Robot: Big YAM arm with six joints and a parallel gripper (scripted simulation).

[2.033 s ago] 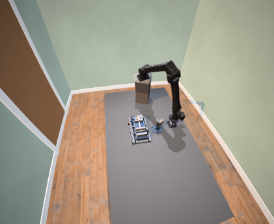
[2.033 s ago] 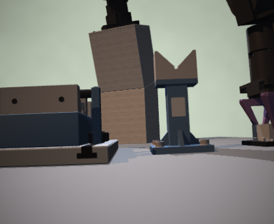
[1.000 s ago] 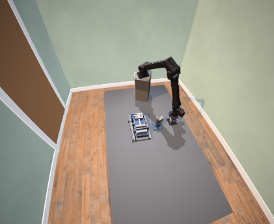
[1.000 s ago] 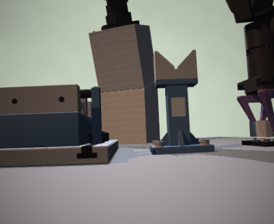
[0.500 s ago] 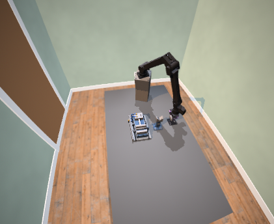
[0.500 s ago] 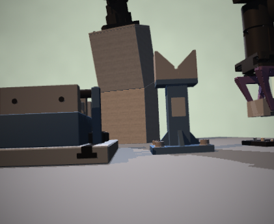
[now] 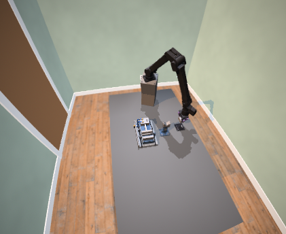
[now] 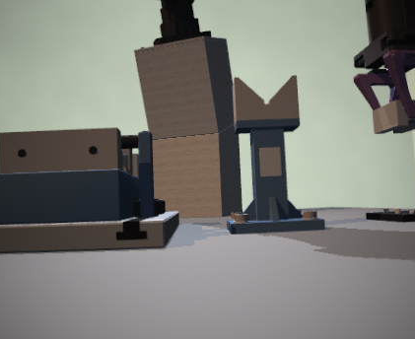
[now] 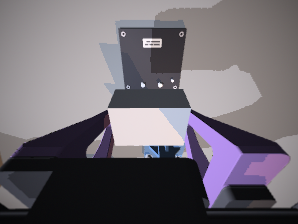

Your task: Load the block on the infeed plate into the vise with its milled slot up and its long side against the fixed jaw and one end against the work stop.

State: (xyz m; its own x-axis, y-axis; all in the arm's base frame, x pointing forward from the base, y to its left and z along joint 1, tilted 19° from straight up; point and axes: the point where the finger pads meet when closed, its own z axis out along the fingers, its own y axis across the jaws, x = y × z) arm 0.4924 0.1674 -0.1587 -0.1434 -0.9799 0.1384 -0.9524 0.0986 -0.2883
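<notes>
The black infeed plate is 10 mm ahead of my hand, 10 mm to the left of it and 120 mm below it. The rest, counted from my hand: dark work stop rod (40 mm ahead, 340 mm to the right, 40 mm below); part (10 mm below); air cylinder rod (60 mm behind, 370 mm to the right, 50 mm below).
</notes>
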